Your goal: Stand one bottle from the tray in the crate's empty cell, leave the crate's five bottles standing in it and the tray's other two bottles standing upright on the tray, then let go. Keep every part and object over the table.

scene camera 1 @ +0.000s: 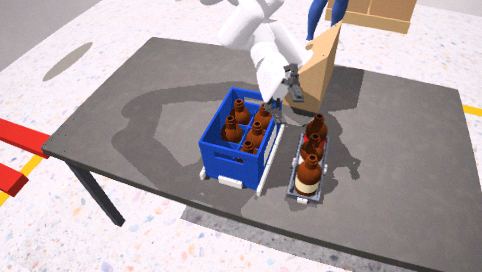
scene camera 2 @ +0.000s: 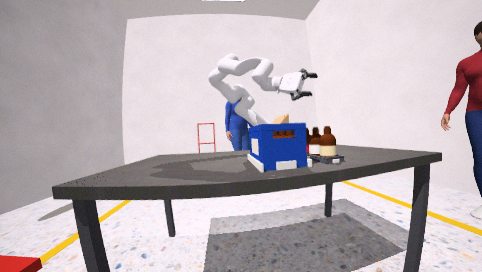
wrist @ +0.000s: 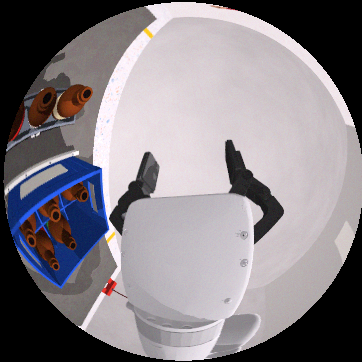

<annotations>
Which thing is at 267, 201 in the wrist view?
My gripper.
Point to a cream-labelled bottle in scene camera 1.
At 309, 172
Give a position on a cream-labelled bottle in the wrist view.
69, 102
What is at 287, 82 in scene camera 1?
My gripper.
</annotations>
